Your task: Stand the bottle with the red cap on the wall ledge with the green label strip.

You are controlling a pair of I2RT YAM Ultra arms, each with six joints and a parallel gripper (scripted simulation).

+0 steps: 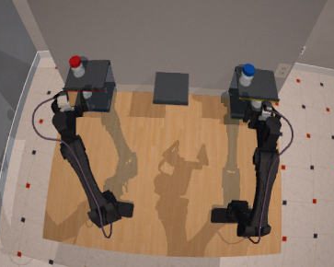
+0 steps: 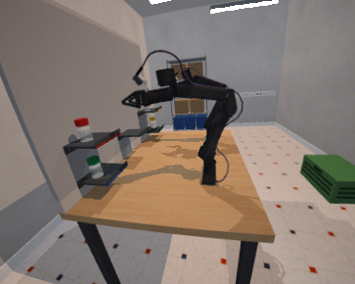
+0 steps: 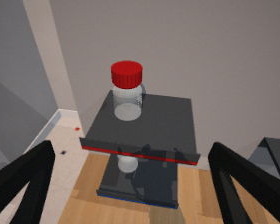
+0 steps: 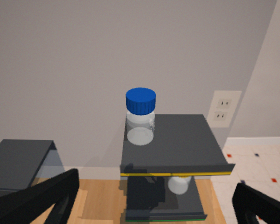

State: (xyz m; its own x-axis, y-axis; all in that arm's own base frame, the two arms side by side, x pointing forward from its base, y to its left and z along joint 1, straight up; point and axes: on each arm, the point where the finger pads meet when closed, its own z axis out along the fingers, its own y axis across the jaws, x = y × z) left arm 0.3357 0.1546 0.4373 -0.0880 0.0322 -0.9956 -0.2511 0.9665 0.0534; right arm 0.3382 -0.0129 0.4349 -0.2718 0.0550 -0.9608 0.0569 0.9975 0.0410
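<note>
The red-capped bottle is 220 mm ahead of my left hand, 110 mm below it and 60 mm to the left of it. Round my left hand: yellow-capped bottle: 820 mm to the right, 300 mm below, 230 mm ahead; blue-capped bottle: 710 mm to the right, 220 mm ahead, 110 mm below; green-capped bottle: 300 mm below, 210 mm ahead, 60 mm to the left.
</note>
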